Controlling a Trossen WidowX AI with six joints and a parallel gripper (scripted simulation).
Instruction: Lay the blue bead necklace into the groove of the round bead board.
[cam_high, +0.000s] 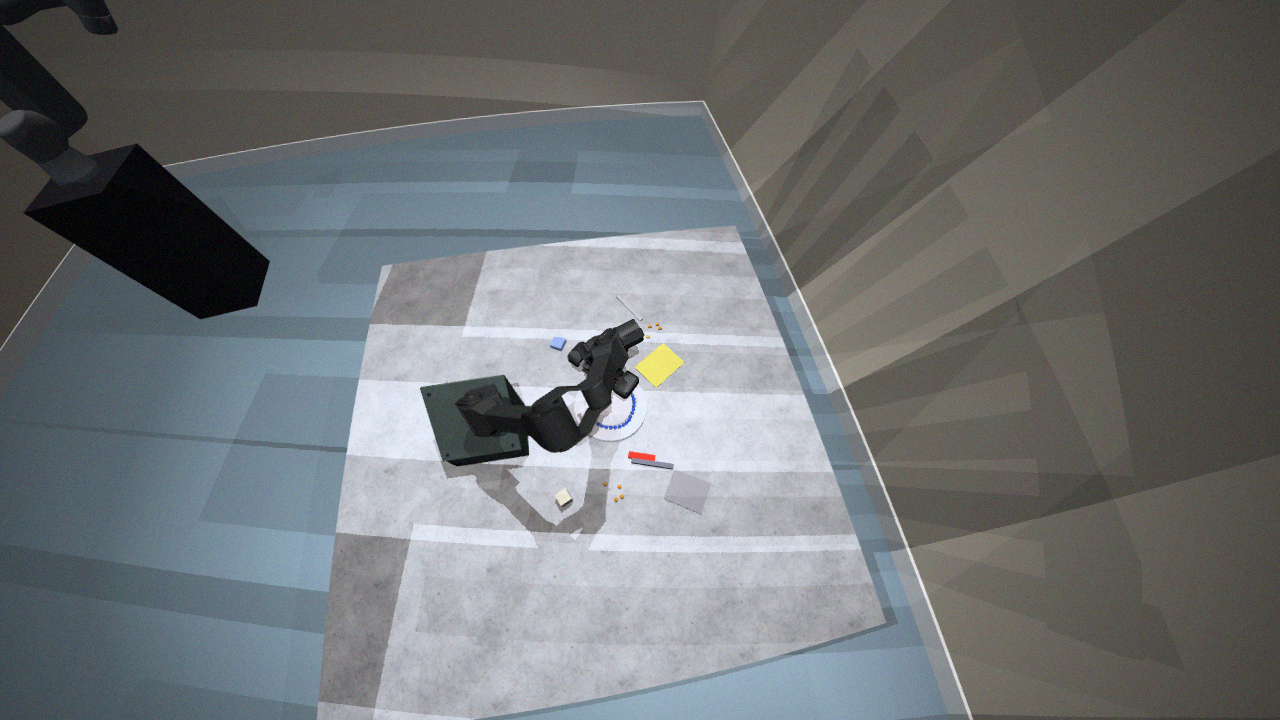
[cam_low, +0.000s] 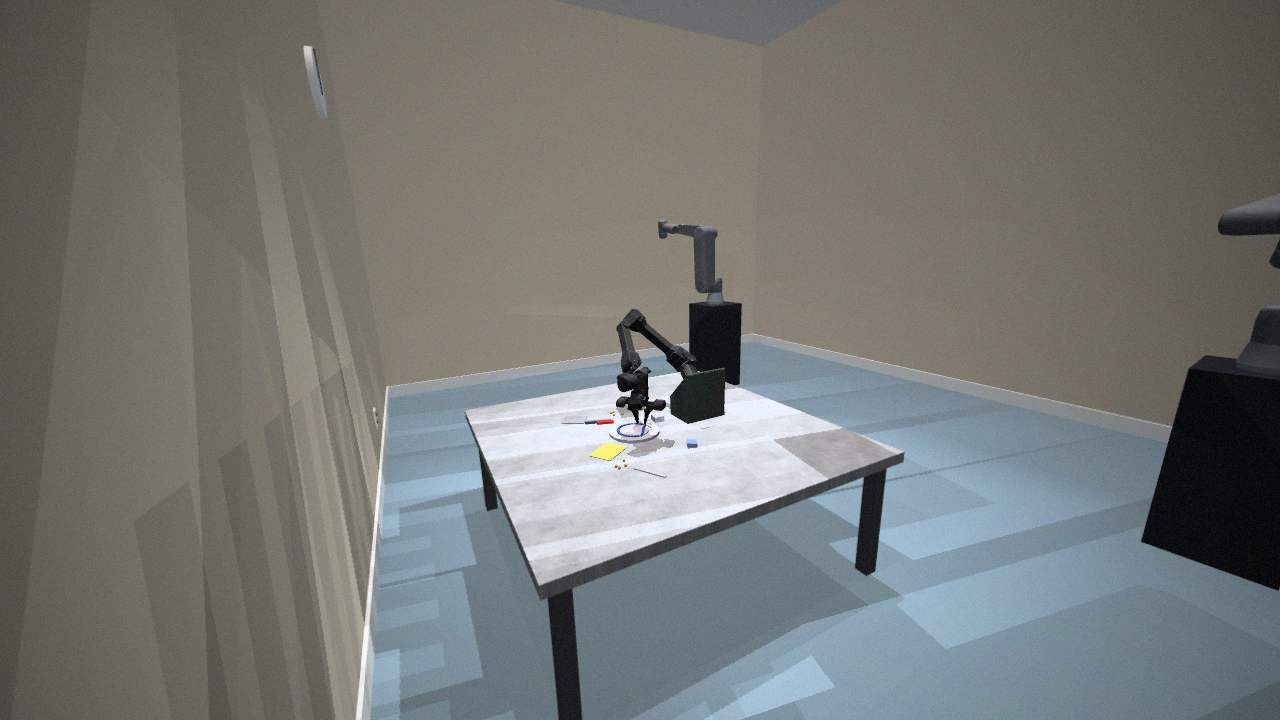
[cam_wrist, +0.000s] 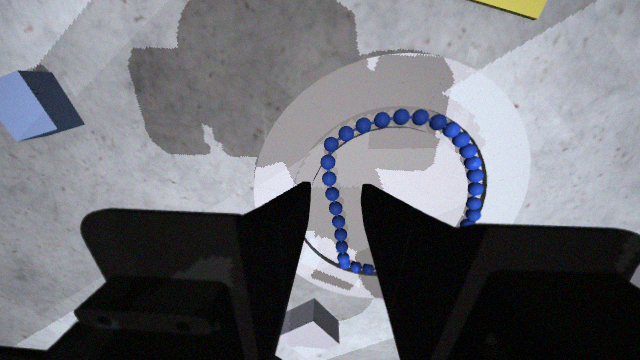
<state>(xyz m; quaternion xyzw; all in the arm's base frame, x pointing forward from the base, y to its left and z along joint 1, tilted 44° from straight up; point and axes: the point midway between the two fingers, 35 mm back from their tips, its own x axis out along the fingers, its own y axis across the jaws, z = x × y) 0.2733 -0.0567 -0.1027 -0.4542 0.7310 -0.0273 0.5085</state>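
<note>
The round white bead board is 5 cm to the right of my gripper tip and 4 cm below it. The rest, counted from my gripper tip: blue block (18 cm to the left, 11 cm behind, 4 cm below); then yellow sheet (17 cm ahead, 5 cm below, 4 cm to the left); then grey tool (22 cm to the right, 6 cm ahead, 5 cm below).
</note>
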